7 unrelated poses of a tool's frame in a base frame.
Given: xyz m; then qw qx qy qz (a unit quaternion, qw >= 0).
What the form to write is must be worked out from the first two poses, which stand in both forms.
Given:
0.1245 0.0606 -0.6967 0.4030 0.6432 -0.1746 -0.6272
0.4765 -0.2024 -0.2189 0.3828 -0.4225 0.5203 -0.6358
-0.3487 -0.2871 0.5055 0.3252 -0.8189 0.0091 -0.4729
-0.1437 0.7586 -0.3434 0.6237 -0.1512 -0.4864 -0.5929
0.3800 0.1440 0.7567 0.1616 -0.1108 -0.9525 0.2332
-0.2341 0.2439 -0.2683 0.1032 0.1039 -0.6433 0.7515
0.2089 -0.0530 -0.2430 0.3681 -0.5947 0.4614 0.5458
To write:
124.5 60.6 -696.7 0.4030 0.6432 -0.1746 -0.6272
476.5 -202.4 -218.9 0.3828 -0.4225 0.5203 -0.6358
-348.7 -287.1 505.5 0.3252 -0.8189 0.0091 -0.4729
-143.7 758.6 -343.4 0.6237 -0.1512 -0.4864 -0.5929
380.0 144.0 756.7 0.1616 -0.1108 -0.9525 0.2332
-234.1 243.9 -268.3 0.1032 0.1039 -0.6433 0.7515
208.9 -53.0 -243.0 0.3681 -0.5947 0.4614 0.5458

